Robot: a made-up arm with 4 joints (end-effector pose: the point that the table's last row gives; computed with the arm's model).
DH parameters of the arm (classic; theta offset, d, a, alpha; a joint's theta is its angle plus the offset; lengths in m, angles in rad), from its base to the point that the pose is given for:
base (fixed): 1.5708 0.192 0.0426 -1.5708
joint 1: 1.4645 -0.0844 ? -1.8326
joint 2: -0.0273 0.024 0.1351 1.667
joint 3: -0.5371 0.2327 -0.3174 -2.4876
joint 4: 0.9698 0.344 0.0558 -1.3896
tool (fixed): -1.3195 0.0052 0 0
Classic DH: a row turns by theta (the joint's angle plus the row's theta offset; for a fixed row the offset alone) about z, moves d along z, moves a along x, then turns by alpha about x.
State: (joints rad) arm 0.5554 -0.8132 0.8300 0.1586
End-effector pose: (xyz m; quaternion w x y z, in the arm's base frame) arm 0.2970 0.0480 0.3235 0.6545 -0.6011 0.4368 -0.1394
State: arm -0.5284 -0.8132 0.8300 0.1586
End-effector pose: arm 0.2971 -0.0711 0.2583 0.8708 -0.1775 0.4461 0.1059
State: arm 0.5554 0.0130 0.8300 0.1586
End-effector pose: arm 0.1778 0.0687 0.4402 0.8380 -0.5074 0.0847 -0.1821
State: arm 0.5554 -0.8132 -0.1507 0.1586
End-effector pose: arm 0.1935 -0.2571 0.3342 0.7715 -0.1640 0.5507 -0.2734
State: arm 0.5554 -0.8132 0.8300 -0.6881
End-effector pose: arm 0.2733 0.0128 0.3414 0.3072 -0.8226 0.4741 -0.0650
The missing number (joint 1, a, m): -0.037
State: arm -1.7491 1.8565 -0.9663 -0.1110
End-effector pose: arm 0.4287 -0.0324 -0.0845 0.1330 0.7806 -0.6002 -0.1132
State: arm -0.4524 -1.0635 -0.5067 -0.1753
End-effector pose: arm 0.0694 -0.2452 -0.0601 0.6216 0.1929 0.7533 0.0945
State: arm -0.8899 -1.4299 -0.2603 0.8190
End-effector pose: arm 0.1681 -0.1588 -0.1266 0.4739 0.4430 0.7591 -0.0533
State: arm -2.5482 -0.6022 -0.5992 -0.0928
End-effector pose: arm 0.1089 0.4251 0.1294 0.0374 0.8053 0.2238 0.5477
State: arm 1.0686 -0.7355 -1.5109 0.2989
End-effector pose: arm -0.1011 -0.3713 0.2486 0.7446 0.3575 0.3404 -0.4493
